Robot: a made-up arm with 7 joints. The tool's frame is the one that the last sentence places. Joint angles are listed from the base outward.
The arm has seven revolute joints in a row. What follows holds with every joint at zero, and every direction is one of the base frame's. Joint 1 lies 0.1 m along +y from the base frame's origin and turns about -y. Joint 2 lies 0.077 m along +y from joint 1 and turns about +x. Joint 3 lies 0.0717 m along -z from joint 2 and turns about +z. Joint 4 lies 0.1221 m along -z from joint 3 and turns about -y. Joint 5 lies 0.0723 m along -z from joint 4 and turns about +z. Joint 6 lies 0.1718 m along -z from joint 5 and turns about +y. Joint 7 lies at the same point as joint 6 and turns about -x. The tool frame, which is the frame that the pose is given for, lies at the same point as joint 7; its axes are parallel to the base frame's.
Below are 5 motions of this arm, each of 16 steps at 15 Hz.
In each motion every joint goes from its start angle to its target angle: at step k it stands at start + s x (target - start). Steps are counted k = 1, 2, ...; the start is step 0. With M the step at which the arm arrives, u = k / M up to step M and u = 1 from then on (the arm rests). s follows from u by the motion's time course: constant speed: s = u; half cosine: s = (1 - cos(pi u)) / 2; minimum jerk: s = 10 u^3 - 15 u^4 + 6 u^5.
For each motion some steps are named. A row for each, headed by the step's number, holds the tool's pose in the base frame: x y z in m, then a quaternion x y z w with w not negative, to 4 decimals.
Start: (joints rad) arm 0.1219 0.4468 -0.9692 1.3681 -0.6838 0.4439 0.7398
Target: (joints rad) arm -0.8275 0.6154 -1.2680 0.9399 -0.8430 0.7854 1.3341
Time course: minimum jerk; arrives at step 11
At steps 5, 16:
5: 0.0070 0.1426 -0.3620 -0.1532 0.2552 -0.7300 0.6152
16: -0.2433 0.2184 -0.3034 -0.2565 0.6931 -0.5669 0.3640

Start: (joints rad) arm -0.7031 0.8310 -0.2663 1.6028 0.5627 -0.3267 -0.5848
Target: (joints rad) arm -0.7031 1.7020 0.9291 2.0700 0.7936 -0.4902 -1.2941
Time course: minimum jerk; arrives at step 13
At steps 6, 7, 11, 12, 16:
6: 0.1787 0.3262 -0.1455 0.3269 -0.7438 0.0498 0.5809
7: 0.2032 0.3179 -0.0901 0.3258 -0.8120 0.0679 0.4795
11: 0.2168 0.2385 0.0469 0.1917 -0.9507 0.1131 0.2161
12: 0.2148 0.2319 0.0535 0.1780 -0.9561 0.1154 0.2023
16: 0.2144 0.2308 0.0546 0.1757 -0.9569 0.1158 0.2000

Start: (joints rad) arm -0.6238 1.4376 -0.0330 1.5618 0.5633 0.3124 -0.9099
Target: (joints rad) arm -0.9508 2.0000 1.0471 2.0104 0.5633 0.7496 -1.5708
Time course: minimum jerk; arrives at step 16
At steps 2, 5, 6, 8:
2: 0.1810 0.3693 -0.1661 0.6065 -0.3962 -0.1912 0.6623
5: 0.2076 0.3545 -0.1256 0.6586 -0.4448 -0.1750 0.5812
6: 0.2207 0.3415 -0.1027 0.6818 -0.4746 -0.1646 0.5319
8: 0.2431 0.3000 -0.0521 0.7151 -0.5480 -0.1349 0.4124

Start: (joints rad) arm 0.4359 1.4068 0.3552 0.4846 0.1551 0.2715 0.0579
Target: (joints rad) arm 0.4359 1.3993 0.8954 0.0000 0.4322 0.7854 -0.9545
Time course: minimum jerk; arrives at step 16
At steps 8, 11, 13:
8: 0.0591 0.6074 -0.0145 0.5438 -0.2235 0.5670 0.5769
11: 0.0384 0.6102 -0.0472 0.4808 -0.0489 0.6954 0.5319
13: 0.0330 0.6092 -0.0621 0.4467 0.0282 0.7252 0.5232

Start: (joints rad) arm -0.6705 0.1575 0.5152 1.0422 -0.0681 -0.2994 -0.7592
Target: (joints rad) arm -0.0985 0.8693 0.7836 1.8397 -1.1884 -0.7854 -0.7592
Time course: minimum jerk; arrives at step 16
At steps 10, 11, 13, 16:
10: 0.1680 0.4145 -0.0884 0.6461 -0.6960 -0.2755 0.1491
11: 0.1738 0.4071 -0.0465 0.6466 -0.6843 -0.3330 0.0528
13: 0.1730 0.3905 0.0082 -0.6455 0.6417 0.4073 0.0752
16: 0.1702 0.3827 0.0271 -0.6447 0.6184 0.4329 0.1204

